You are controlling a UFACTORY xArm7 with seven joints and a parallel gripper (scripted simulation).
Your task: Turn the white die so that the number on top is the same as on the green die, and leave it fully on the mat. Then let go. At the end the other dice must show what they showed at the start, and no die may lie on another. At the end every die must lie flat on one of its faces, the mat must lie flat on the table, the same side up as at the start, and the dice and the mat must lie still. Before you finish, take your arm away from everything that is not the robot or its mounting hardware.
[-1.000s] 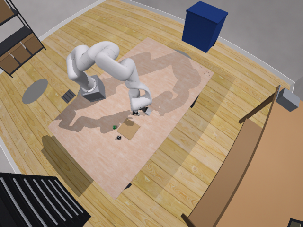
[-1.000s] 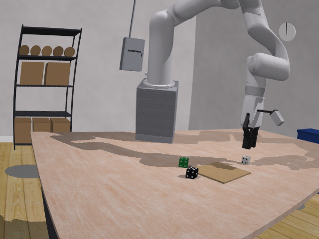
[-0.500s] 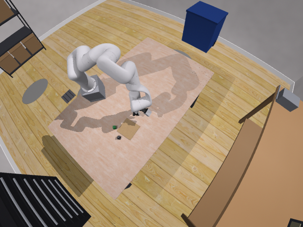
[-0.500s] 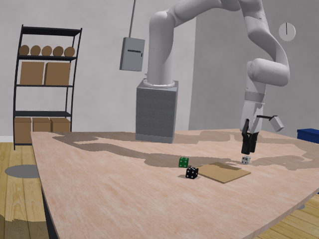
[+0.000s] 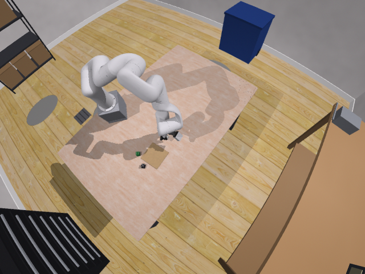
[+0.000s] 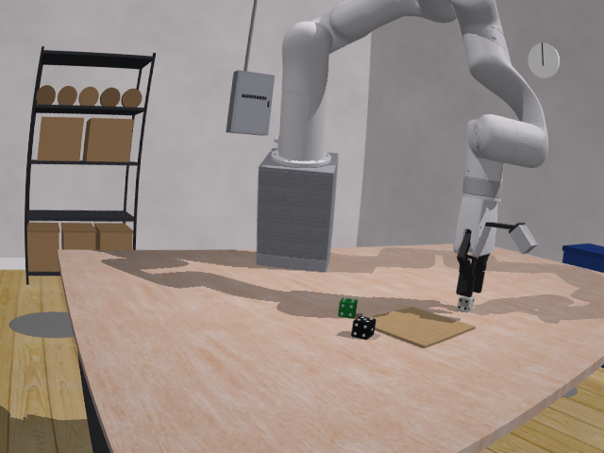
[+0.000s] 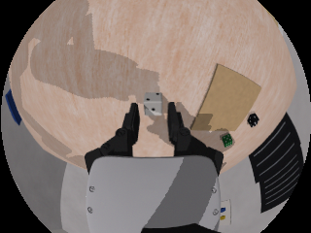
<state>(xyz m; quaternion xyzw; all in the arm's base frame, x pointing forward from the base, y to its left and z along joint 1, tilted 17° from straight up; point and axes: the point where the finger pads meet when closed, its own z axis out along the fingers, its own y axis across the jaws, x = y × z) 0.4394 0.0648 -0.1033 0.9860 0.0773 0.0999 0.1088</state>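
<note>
Right now my hand is 4 cm above the white die. Also, from my hand: green die (21 cm to the right, 9 cm behind, 4 cm below); then brown mat (15 cm to the right, 5 cm below); then black die (26 cm to the right, 4 cm below, 1 cm behind).
</note>
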